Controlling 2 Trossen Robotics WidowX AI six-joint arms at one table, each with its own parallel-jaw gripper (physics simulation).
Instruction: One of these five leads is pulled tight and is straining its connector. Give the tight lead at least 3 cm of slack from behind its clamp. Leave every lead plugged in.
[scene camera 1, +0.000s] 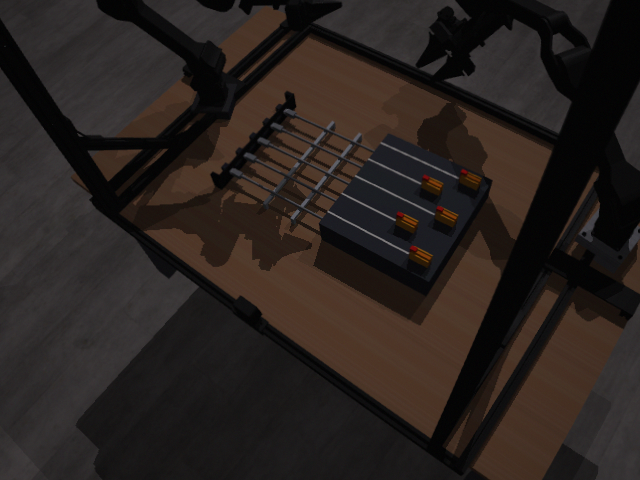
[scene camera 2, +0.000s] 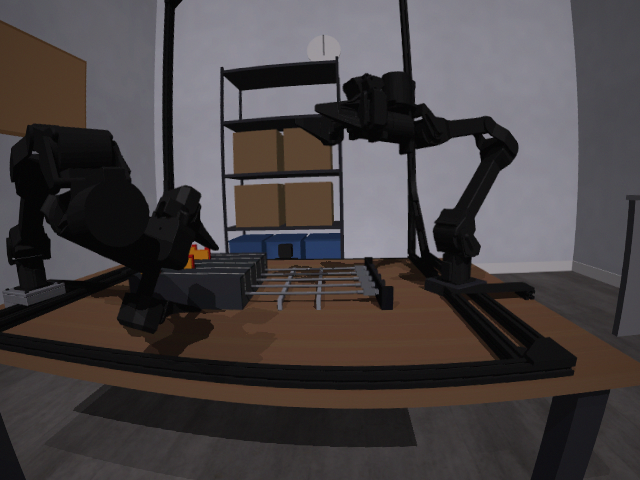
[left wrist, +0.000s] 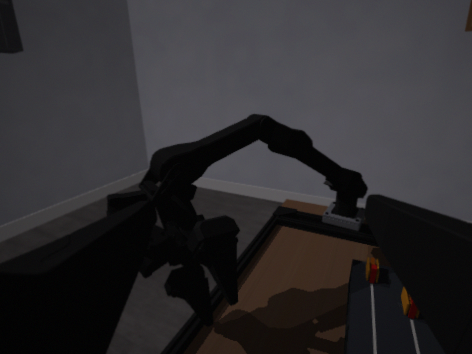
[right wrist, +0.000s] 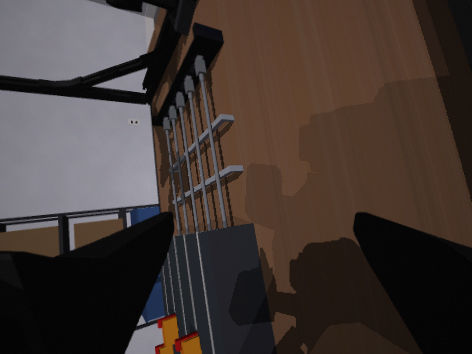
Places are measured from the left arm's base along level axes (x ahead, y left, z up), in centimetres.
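Where they show: left gripper, fingertip midpoint: (scene camera 2: 304, 115) (left wrist: 259, 208); right gripper, fingertip midpoint: (scene camera 1: 424, 74) (scene camera 2: 208, 279) (left wrist: 221, 315) (right wrist: 263, 221); left arm's base, origin of the base link: (scene camera 1: 213, 96) (scene camera 2: 456, 279); right arm's base, origin of the base link: (scene camera 1: 612, 232) (scene camera 2: 33, 286) (left wrist: 344, 211).
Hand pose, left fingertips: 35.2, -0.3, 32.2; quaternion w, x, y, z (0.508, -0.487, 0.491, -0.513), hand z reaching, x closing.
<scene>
Things, the pixels of their top centre, and the offset from my left fingertips, as dx, dy, dz. "*": a spot on its surface instead. Level surfaces: height alone.
- black connector bar, surface spot: (right wrist: 208, 38) (scene camera 2: 381, 297) (scene camera 1: 294, 99) * -14.3, +0.7, -32.4
- dark block, middle of its top: (right wrist: 184, 317) (scene camera 1: 407, 201) (scene camera 2: 205, 263) +15.2, -29.5, -28.3
- wooden table, its level: dz -34.9
Five grey leads (scene camera 1: 280, 148) (scene camera 2: 337, 281) (right wrist: 212, 147) run side by side from a black connector bar (scene camera 1: 288, 101) (scene camera 2: 385, 292) (right wrist: 208, 38), across two grey comb clamps (scene camera 1: 300, 164) (right wrist: 224, 121), onto a dark block (scene camera 1: 361, 238) (scene camera 2: 218, 288) (right wrist: 227, 267). Orange and red tabs (scene camera 1: 432, 186) (scene camera 2: 199, 253) (right wrist: 171, 333) sit at the lead ends on the block. All leads look straight. My left gripper (scene camera 2: 323, 124) is open and empty, high above the connector end. My right gripper (scene camera 1: 434, 67) (scene camera 2: 199, 233) (right wrist: 263, 221) is open and empty, low beside the block's tab end.
The wooden table (scene camera 1: 318, 343) is ringed by a black frame rail (scene camera 1: 247, 310), with an upright post (scene camera 1: 509, 286) at the right. Behind the table a shelf rack (scene camera 2: 222, 167) holds cardboard boxes and blue bins (scene camera 2: 323, 245).
</scene>
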